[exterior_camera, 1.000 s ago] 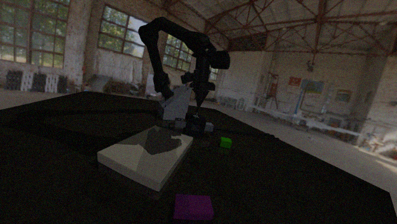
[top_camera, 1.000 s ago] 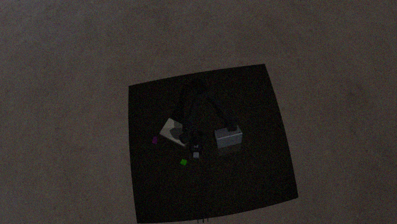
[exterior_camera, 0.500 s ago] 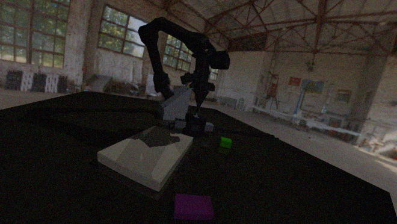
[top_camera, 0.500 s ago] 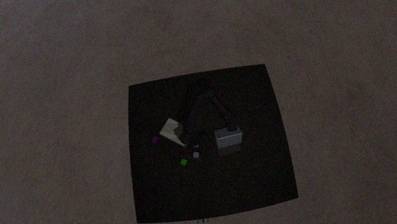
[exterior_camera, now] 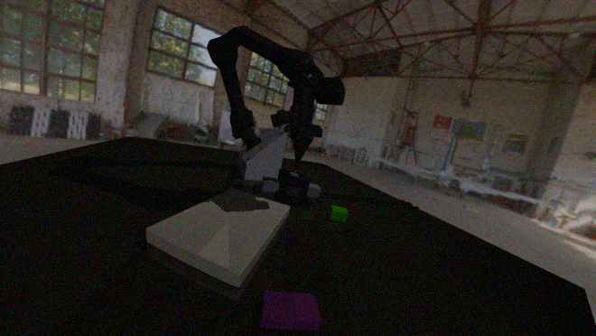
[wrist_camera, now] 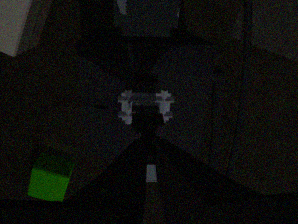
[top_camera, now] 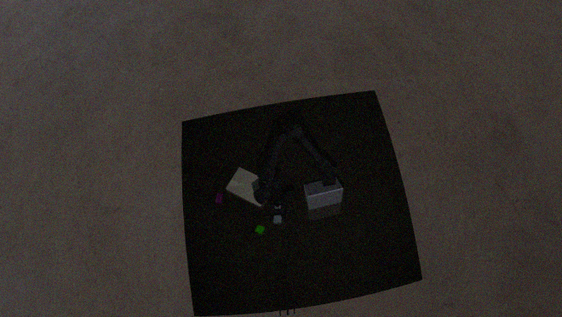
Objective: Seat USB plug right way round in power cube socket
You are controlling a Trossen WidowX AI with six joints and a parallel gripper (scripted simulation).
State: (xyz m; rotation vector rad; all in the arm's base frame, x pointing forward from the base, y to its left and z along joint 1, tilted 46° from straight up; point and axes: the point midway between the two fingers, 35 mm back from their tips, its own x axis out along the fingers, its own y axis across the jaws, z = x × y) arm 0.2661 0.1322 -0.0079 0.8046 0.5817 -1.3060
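Now: the USB plug 10 mm below my gripper tip. Round my gripper tip: green cube (100 mm to the left, 100 mm below, 100 mm ahead); then USB socket (50 mm below); then flat slab (160 mm ahead, 150 mm to the right, 100 mm below).
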